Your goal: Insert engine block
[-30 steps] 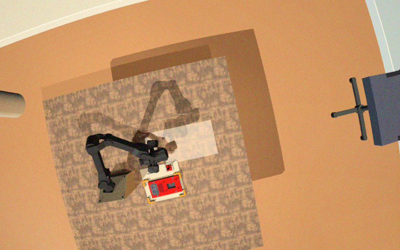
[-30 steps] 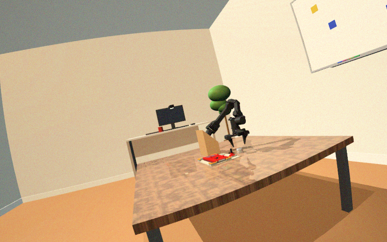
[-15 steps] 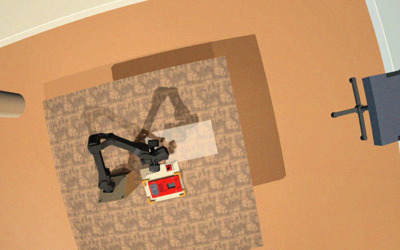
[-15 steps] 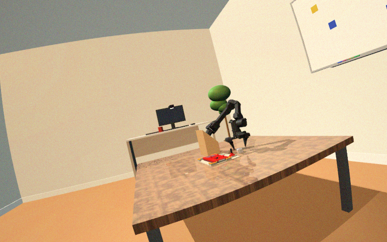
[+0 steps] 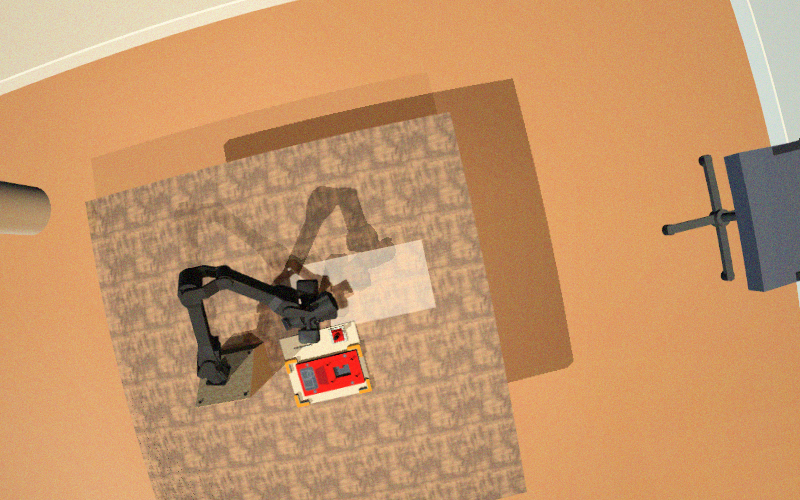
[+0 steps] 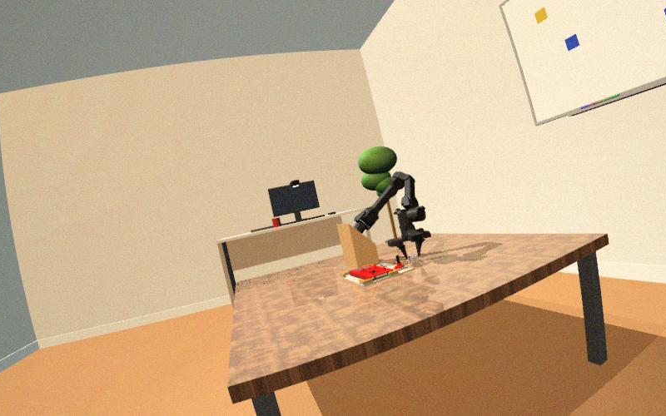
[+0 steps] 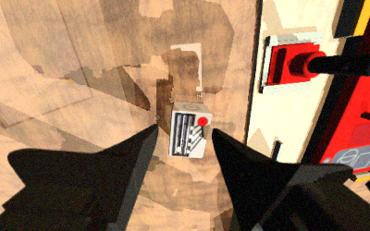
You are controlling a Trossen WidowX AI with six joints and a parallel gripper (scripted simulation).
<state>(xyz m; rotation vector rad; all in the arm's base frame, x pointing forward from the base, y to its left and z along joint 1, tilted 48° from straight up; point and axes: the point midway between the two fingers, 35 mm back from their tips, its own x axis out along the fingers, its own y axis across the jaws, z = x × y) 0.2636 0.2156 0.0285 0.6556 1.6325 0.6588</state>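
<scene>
Now: gripper tip 20 cm to the left of the cream base plate, 2 cm short of it and 1 cm above it. From my gripper tip the other things lie so: engine block: 1 cm below.
</scene>
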